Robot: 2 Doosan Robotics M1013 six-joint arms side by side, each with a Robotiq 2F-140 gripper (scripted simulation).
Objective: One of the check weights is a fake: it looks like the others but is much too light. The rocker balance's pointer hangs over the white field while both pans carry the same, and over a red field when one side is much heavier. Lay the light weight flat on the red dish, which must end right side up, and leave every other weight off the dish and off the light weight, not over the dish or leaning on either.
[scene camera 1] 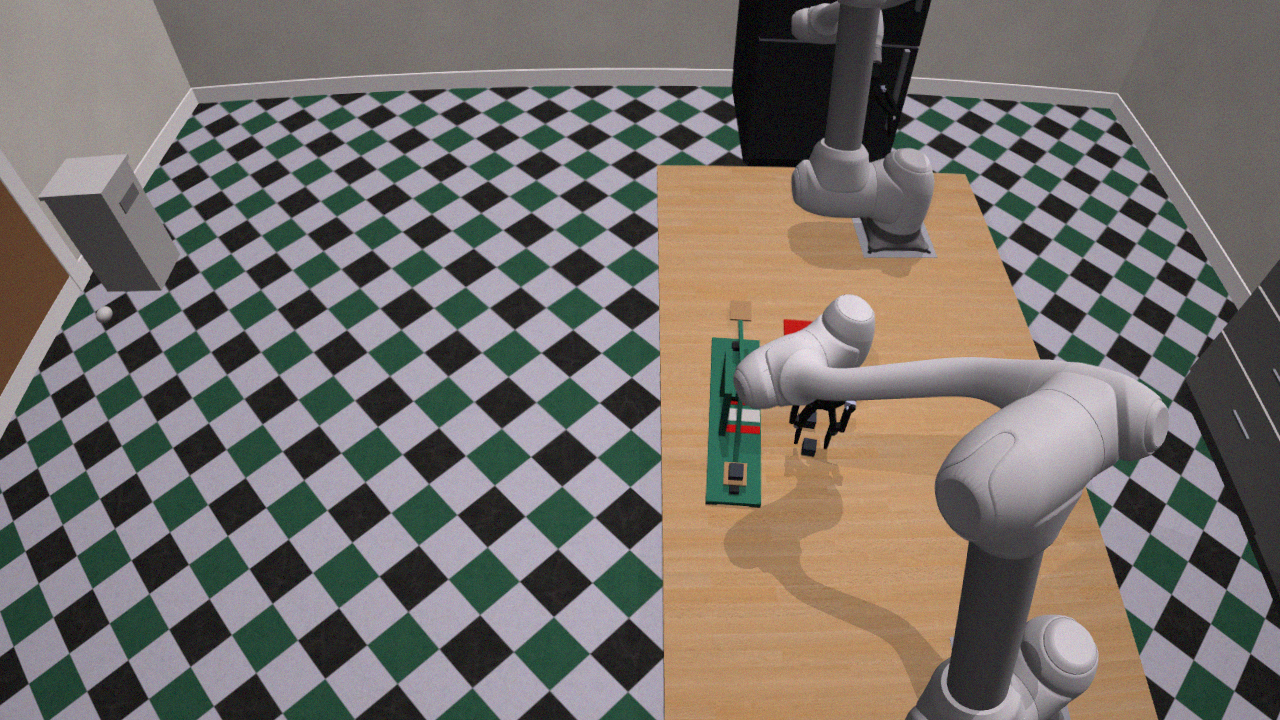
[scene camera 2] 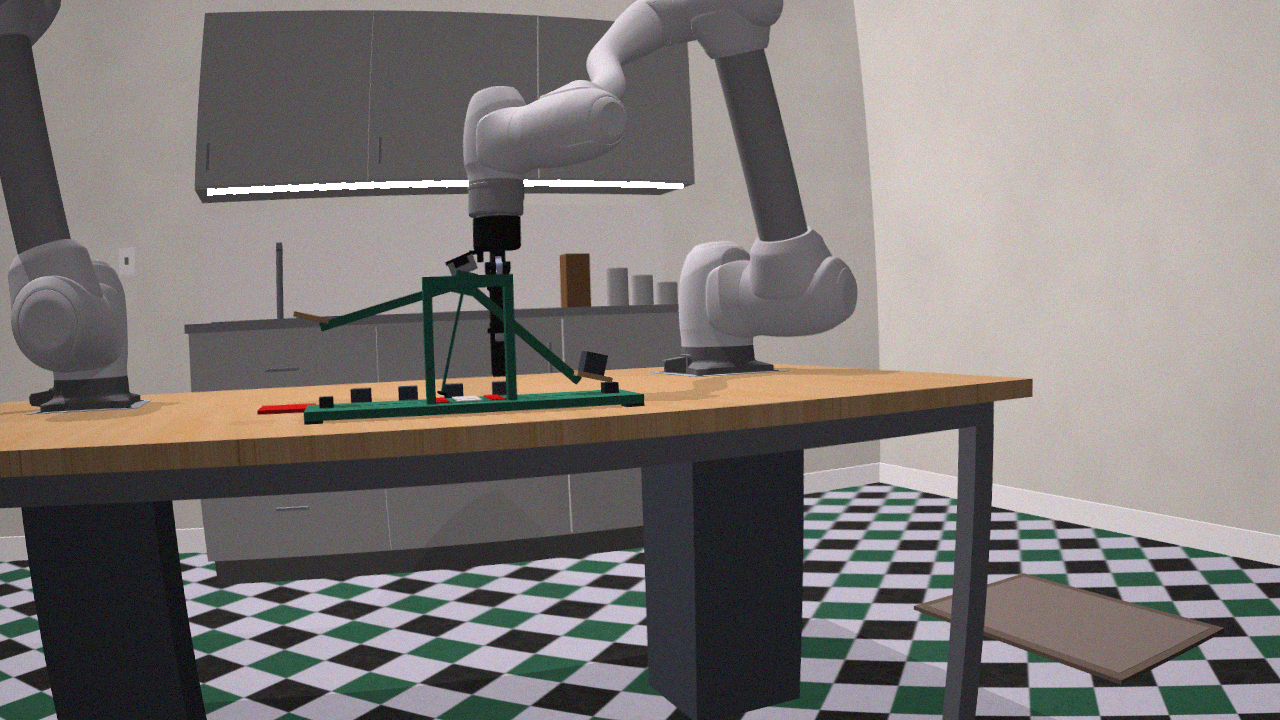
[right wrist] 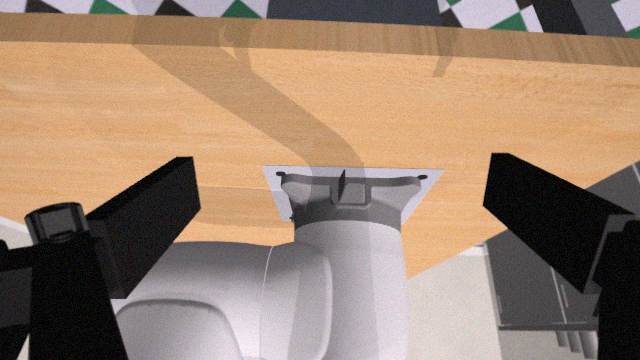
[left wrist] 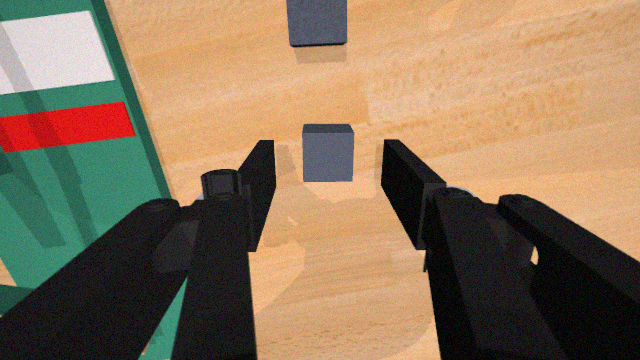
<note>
I see my left gripper (scene camera 2: pixel 501 375), my right gripper (scene camera 1: pixel 867 135) and a green rocker balance (scene camera 2: pixel 610 394).
The green rocker balance also shows in scene camera 1 (scene camera 1: pixel 724 361). My left gripper is seen too in the left wrist view (left wrist: pixel 328 163). My right gripper is seen too in the right wrist view (right wrist: pixel 341 181).
</note>
